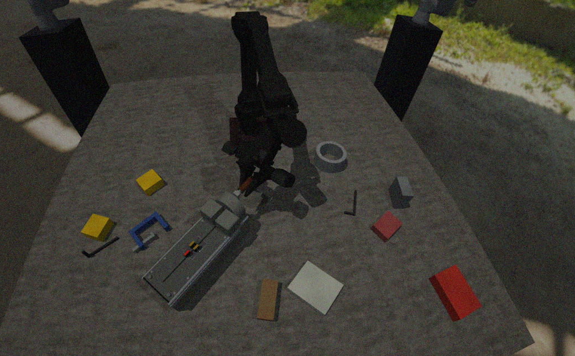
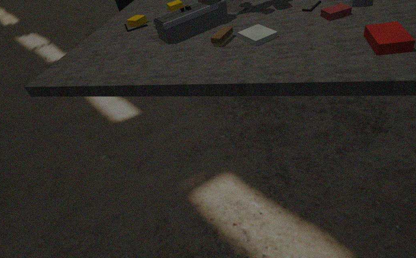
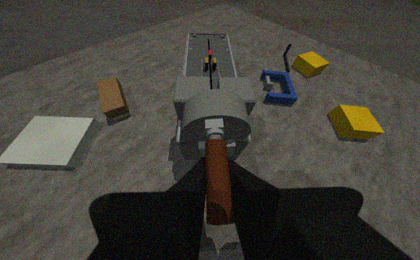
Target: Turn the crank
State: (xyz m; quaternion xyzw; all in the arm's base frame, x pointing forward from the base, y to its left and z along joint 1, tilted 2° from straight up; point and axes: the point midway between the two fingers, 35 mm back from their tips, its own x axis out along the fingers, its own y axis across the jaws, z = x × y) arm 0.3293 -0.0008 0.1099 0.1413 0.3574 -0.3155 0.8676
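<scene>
My gripper tip is now 140 mm short of the red pointer, 120 mm to the left of it and 10 mm above it. The rest, counted from my gripper tip: white plate (220 mm ahead, 160 mm to the left, 80 mm below); then brown crank handle (20 mm above, 10 mm to the left, 10 mm behind); then brown block (240 mm ahead, 80 mm below, 50 mm to the left).
</scene>
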